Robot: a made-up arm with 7 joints. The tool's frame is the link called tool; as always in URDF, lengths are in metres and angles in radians. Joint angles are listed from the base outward.
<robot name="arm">
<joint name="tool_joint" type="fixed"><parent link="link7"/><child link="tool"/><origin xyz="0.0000 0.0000 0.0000"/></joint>
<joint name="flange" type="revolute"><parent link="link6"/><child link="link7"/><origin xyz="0.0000 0.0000 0.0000"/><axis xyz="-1 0 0"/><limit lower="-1.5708" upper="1.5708"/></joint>
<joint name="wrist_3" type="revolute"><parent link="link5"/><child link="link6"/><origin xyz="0.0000 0.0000 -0.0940"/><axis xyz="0 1 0"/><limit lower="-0.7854" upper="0.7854"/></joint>
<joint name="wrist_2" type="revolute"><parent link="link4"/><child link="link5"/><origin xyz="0.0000 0.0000 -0.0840"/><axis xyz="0 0 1"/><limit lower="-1.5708" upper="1.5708"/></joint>
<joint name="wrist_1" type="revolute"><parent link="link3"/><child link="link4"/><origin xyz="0.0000 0.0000 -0.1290"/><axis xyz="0 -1 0"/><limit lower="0.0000" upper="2.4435"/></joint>
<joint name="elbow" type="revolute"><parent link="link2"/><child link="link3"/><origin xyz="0.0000 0.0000 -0.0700"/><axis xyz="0 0 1"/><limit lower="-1.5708" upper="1.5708"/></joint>
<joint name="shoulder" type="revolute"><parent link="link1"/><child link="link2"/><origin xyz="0.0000 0.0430 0.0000"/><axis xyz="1 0 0"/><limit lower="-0.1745" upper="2.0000"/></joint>
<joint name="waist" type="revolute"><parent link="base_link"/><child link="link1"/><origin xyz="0.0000 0.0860 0.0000"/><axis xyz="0 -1 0"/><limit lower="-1.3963" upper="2.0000"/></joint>
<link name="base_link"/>
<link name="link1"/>
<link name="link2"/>
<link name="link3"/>
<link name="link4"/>
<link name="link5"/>
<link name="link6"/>
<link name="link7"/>
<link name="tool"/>
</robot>
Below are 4 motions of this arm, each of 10 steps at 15 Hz.
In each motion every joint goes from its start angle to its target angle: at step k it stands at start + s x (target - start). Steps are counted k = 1, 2, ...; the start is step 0. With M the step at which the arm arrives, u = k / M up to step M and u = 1 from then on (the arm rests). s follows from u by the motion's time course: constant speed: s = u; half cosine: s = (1 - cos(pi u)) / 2; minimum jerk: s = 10 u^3 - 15 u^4 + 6 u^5.
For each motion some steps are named. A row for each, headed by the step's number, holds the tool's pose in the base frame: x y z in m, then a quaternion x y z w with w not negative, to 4 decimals.
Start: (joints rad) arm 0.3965 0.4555 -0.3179 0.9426 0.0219 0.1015 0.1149
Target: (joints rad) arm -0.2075 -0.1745 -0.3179 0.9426 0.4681 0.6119 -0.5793
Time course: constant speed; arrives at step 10
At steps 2, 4, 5, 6, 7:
2: 0.2138 0.1846 -0.2532 0.0978 -0.4561 -0.1415 0.8732
4: 0.1824 0.1463 -0.2817 0.0727 -0.3695 -0.0701 0.9237
5: 0.1652 0.1269 -0.2926 0.0623 -0.3185 -0.0389 0.9451
6: 0.1472 0.1076 -0.3013 0.0530 -0.2633 -0.0114 0.9632
7: 0.1288 0.0884 -0.3077 0.0445 -0.2046 0.0122 0.9778

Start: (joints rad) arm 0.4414 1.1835 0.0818 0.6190 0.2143 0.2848 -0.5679
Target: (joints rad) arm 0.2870 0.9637 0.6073 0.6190 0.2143 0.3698 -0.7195
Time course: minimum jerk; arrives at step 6
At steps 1, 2, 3, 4, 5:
1: 0.1450 0.4505 -0.0680 0.6865 -0.3384 0.2437 0.5956
2: 0.1434 0.4494 -0.0758 0.6748 -0.3328 0.2830 0.5949
3: 0.1384 0.4480 -0.0900 0.6538 -0.3158 0.3484 0.5928
4: 0.1306 0.4465 -0.1056 0.6313 -0.2897 0.4128 0.5892
5: 0.1245 0.4454 -0.1157 0.6171 -0.2698 0.4507 0.5859

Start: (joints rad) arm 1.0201 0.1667 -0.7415 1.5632 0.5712 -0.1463 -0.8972
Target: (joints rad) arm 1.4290 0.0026 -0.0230 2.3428 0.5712 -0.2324 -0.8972
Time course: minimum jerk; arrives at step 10
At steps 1, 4, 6, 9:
1: 0.2532 0.0440 0.0003 -0.1280 -0.8929 0.1509 0.4044
4: 0.2125 0.0626 0.0699 -0.2464 -0.9161 0.2280 0.2190
6: 0.1477 0.0968 0.1138 0.3598 0.8866 -0.2896 0.0231
9: 0.0935 0.1256 0.1160 0.4245 0.8156 -0.3181 0.2310

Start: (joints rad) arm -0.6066 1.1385 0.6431 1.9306 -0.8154 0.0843 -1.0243
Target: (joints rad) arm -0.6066 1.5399 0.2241 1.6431 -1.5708 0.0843 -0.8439
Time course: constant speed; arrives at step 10
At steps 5, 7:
5: 0.1491 0.3023 -0.0619 -0.6625 0.5172 0.5287 0.1189
7: 0.1549 0.3070 -0.0664 -0.6203 0.4607 0.6124 0.1672

